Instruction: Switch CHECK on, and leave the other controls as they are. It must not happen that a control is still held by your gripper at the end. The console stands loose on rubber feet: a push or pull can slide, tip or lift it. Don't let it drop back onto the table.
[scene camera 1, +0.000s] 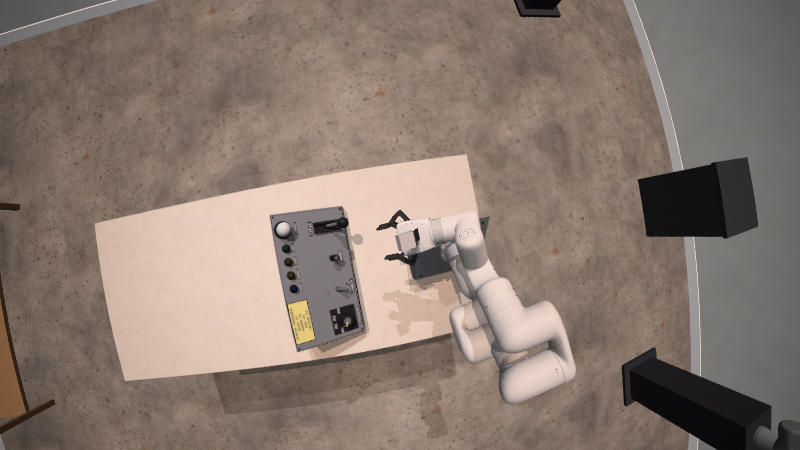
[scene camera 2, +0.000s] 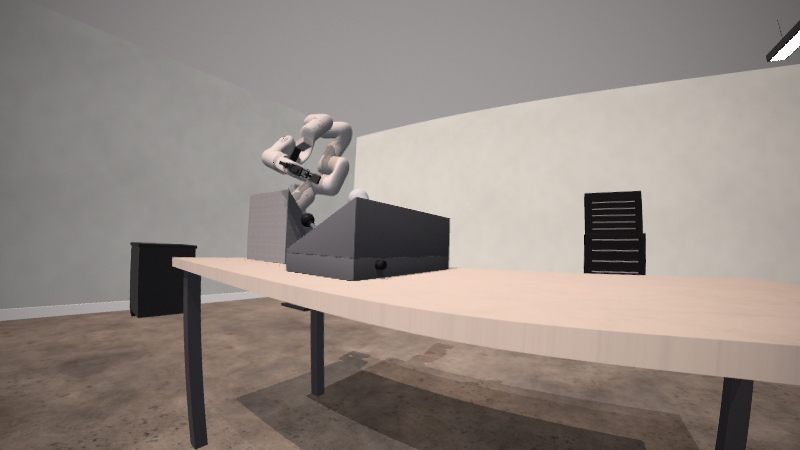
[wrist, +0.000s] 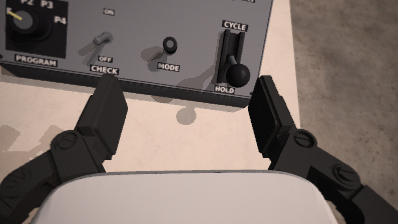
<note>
In view: my gripper (scene camera 1: 381, 243) and a grey console (scene camera 2: 363, 236).
The grey console shows as well in scene camera 1 (scene camera 1: 317, 311) and in the wrist view (wrist: 58, 48). My gripper also shows in the wrist view (wrist: 188, 91).
</note>
